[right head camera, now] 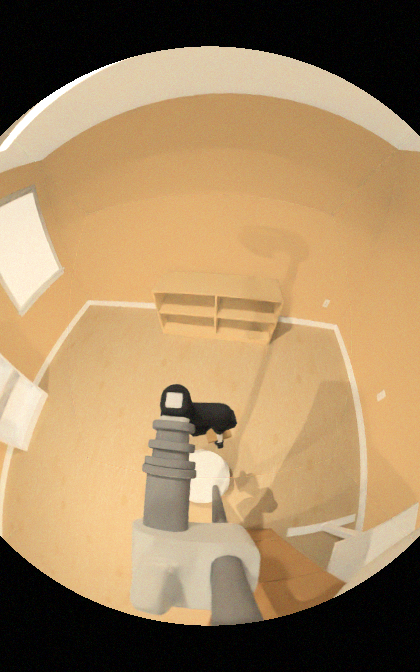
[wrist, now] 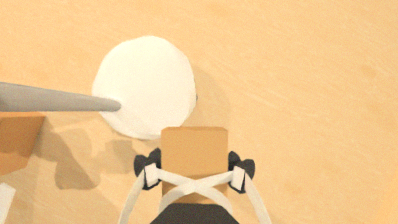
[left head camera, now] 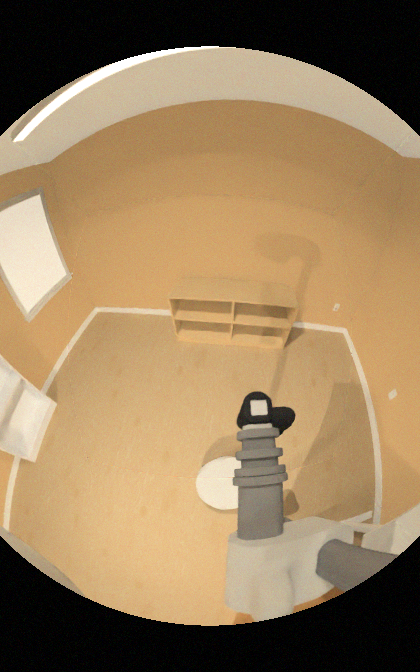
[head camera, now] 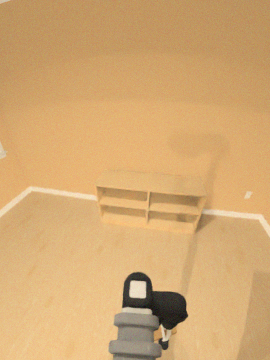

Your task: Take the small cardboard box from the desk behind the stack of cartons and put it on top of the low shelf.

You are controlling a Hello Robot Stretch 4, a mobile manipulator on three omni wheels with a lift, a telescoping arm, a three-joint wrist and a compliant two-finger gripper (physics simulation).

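Where they show: gripper, fingertip midpoint: (wrist: 194, 163) (head camera: 159, 329); robot's base at its link origin: (wrist: 151, 91).
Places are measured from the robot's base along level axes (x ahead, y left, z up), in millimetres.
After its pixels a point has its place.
Note:
The small cardboard box (wrist: 194, 150) @[x 216, y -66, z 835 mm] is between the two fingertips of my gripper (wrist: 194, 163) @[x 223, y -88, z 787 mm] in the wrist view, upright in the frame. My gripper is shut on it, with a dark fingertip at each side. In the right head camera view the gripper (right head camera: 219, 438) shows small below the black wrist, with bits of the box at its sides. The low shelf (head camera: 150, 182) @[x 1536, y -90, z 581 mm] (left head camera: 232, 290) (right head camera: 217, 285) is light wood with two columns of compartments. It stands against the far wall, well beyond the gripper, and its top is bare.
The stack of cartons (right head camera: 295, 560) (wrist: 17, 140) @[x -498, y -388, z 111 mm] is at the lower right in the right head camera view, beside part of the white desk (right head camera: 372, 545). My round white base (left head camera: 217, 482) (right head camera: 210, 477) (wrist: 145, 85) @[x 9, y 8, z 187 mm] is below the arm. A white piece of furniture (left head camera: 25, 415) stands at the left wall.

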